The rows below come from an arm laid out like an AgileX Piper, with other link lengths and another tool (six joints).
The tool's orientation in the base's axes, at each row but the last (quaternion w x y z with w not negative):
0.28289, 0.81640, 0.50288, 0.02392
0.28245, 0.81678, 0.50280, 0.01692
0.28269, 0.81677, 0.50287, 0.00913
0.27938, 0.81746, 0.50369, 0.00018
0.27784, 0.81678, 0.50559, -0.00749
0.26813, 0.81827, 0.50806, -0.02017
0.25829, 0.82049, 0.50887, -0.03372
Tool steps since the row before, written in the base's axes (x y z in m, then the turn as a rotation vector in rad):
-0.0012, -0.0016, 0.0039, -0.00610, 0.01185, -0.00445
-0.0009, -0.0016, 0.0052, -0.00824, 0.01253, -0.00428
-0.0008, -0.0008, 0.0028, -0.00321, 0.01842, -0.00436
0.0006, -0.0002, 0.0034, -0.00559, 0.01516, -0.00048
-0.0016, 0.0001, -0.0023, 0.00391, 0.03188, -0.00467
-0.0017, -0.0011, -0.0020, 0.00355, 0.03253, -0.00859
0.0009, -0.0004, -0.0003, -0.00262, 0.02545, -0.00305
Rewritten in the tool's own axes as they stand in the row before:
-0.0029, 0.0015, -0.0030, 0.00798, -0.01105, -0.00343
-0.0031, 0.0023, -0.0039, 0.00744, -0.01293, -0.00454
-0.0018, 0.0009, -0.0022, 0.01482, -0.01083, -0.00564
-0.0008, 0.0021, -0.0026, 0.00987, -0.00992, -0.00809
0.0000, -0.0024, 0.0015, 0.02948, -0.00950, -0.00971
-0.0011, -0.0019, 0.0018, 0.03103, -0.01166, -0.00674
0.0002, 0.0008, 0.0006, 0.02052, -0.01230, -0.00957

